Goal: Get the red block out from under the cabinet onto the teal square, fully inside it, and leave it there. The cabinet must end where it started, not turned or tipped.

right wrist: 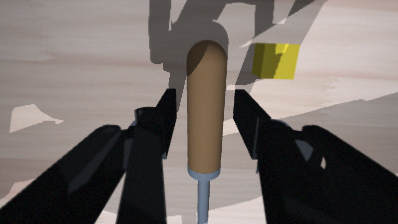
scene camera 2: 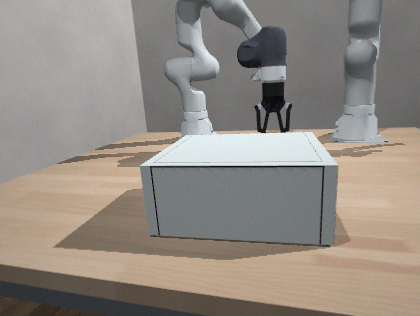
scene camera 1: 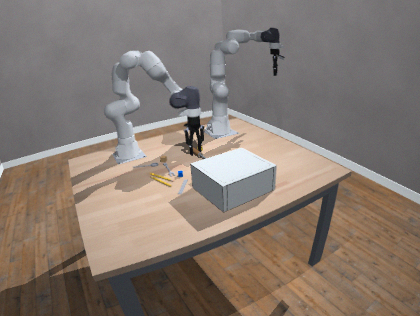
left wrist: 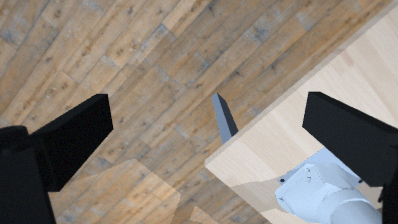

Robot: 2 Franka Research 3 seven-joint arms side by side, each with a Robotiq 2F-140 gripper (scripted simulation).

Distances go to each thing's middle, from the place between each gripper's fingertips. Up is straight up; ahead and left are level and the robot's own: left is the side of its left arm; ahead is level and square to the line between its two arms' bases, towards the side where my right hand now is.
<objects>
My right hand is 40 mm past the yellow block (right wrist: 271,61), 50 mm to the right of it and 20 mm above it.
My left gripper is now 21 cm short of the yellow block, 84 cm to the left of it and 40 cm above it.
</objects>
